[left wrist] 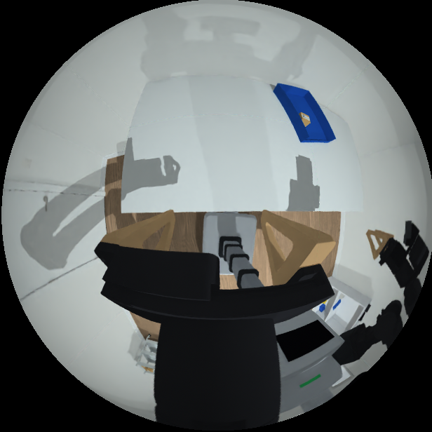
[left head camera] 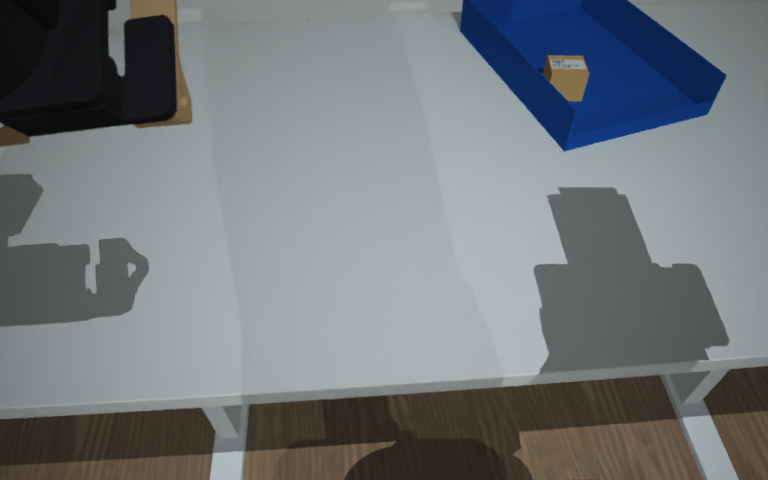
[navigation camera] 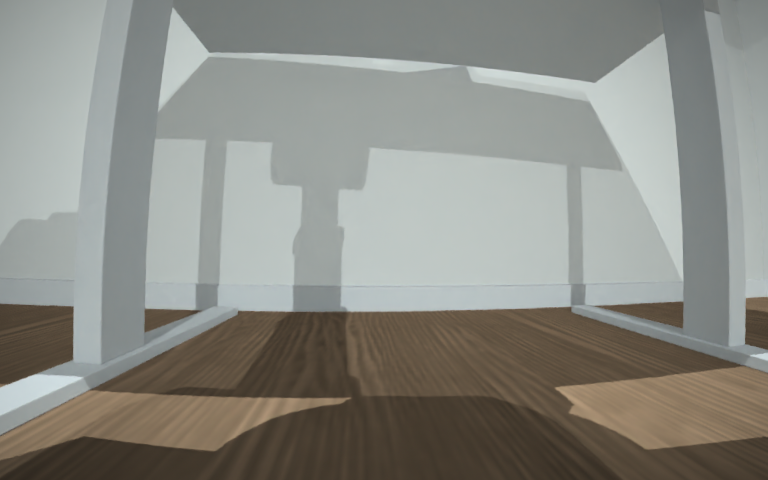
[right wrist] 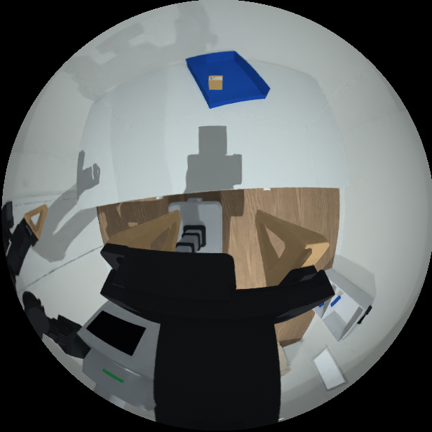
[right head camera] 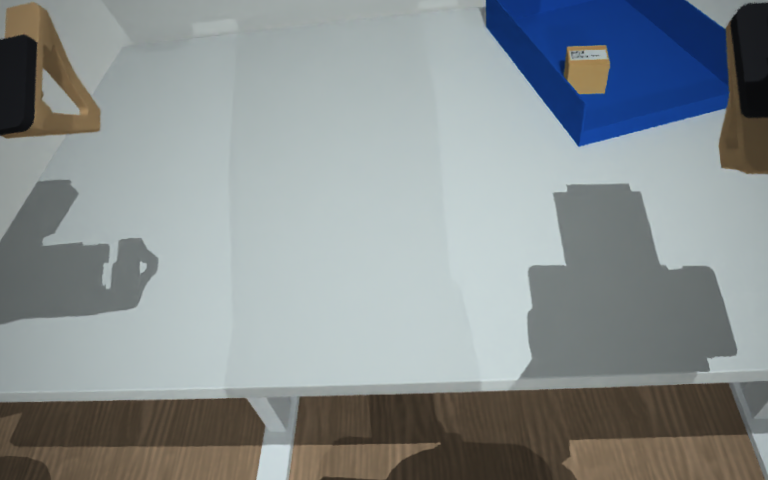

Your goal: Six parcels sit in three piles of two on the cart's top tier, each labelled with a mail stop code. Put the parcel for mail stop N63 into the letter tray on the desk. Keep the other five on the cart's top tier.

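Frame: origin at the left arm's base, x back, y right, z up, level; millimetres.
Seen in the pictures: left gripper, fingertip midpoint: (left head camera: 107, 122) (right head camera: 32, 132).
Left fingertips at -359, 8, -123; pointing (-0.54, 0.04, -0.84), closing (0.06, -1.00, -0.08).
Pixels of each thing's top centre, then the offset from my left fingertips to it, as dx, dy, dz. Level surfaces: height alone.
- tan parcel, middle of its top: (right head camera: 588, 54) (left head camera: 567, 64) -505, +437, -282
- blue letter tray, middle of its top: (right head camera: 608, 18) (left head camera: 583, 30) -574, +474, -265
- white desk, its level: dz -335
- wooden floor, its level: dz -1285
One tan parcel (left head camera: 569, 84) (right head camera: 589, 76) (left wrist: 305, 120) (right wrist: 215, 85) with a white label stands in the blue letter tray (left head camera: 634, 121) (right head camera: 640, 120) (left wrist: 291, 107) (right wrist: 240, 82), near its left wall. The label's code is too small to read surely. The tray sits on the white desk (left head camera: 339, 226) (right head camera: 339, 226) (left wrist: 230, 150) (right wrist: 280, 150). My left gripper (left wrist: 217, 214) is open and empty, above the desk's front edge. My right gripper (right wrist: 217, 214) is open and empty, apart from tray and parcel. The piles on the cart's top tier cannot be made out.
The desk's two front legs (navigation camera: 124, 198) (navigation camera: 699, 198) stand on the wooden floor (navigation camera: 441, 350), with foot bars running toward the wall. A wall rises behind the desk. In the right wrist view, a white open box with blue items lies at the lower right.
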